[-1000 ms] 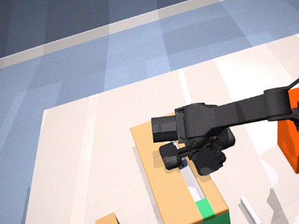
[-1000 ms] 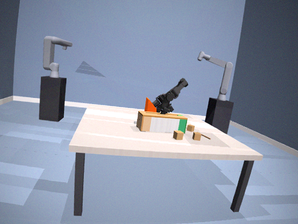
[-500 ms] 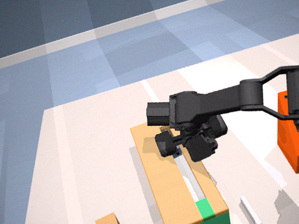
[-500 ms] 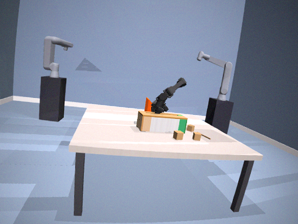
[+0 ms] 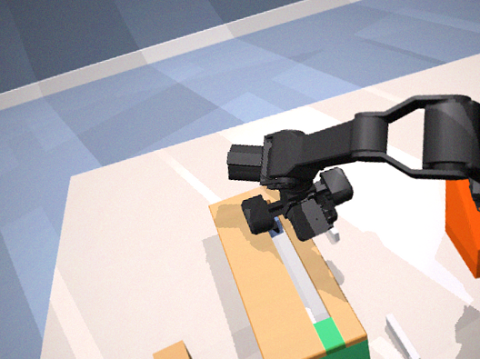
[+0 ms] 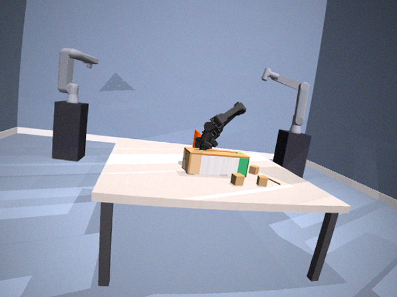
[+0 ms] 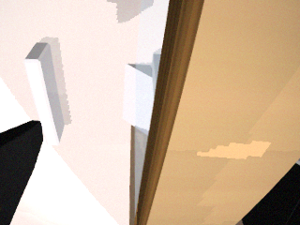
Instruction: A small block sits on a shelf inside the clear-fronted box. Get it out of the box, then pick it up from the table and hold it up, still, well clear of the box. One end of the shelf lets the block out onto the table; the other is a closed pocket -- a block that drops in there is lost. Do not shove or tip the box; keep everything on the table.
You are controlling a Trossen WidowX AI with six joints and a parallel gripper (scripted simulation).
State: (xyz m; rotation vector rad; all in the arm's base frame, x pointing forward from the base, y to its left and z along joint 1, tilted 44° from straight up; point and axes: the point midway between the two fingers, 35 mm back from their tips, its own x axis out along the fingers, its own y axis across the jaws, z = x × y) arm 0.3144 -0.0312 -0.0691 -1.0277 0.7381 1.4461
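Now: gripper tip 5 cm short of the blue block and 1 cm to the left of it. Round my gripper tip: tan cube 25 cm ahead, 21 cm to the left, 6 cm below; thin stick 47 cm to the left, 11 cm ahead, 8 cm below.
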